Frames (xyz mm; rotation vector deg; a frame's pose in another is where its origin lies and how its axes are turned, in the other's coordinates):
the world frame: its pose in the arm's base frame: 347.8 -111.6 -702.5 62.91 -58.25 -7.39
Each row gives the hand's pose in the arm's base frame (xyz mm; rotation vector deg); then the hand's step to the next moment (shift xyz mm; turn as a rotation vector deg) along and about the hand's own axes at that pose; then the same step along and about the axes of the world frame.
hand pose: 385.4 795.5 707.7 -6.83 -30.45 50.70
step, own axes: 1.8 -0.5 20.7 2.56 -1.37 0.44
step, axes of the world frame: 7.3 17.4 8.8 1.73 1.16 -2.07
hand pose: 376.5 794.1 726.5 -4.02 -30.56 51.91
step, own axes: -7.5 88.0 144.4 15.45 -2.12 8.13
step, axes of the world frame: -30.6 140.3 89.6 6.69 13.48 -9.10
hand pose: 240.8 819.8 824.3 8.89 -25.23 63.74
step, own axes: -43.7 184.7 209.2 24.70 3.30 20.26
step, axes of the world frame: -25.7 196.0 201.8 9.59 29.40 -8.66
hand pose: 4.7 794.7 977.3 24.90 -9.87 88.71
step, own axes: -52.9 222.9 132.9 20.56 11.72 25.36
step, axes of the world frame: 29.9 129.8 228.9 11.35 32.75 1.33
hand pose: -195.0 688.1 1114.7 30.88 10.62 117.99
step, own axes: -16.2 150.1 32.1 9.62 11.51 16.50
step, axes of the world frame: 44.1 47.4 140.1 9.58 19.39 5.42
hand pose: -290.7 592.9 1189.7 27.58 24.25 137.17
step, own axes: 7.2 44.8 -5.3 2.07 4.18 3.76
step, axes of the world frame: 7.7 9.6 44.0 2.81 4.58 2.66
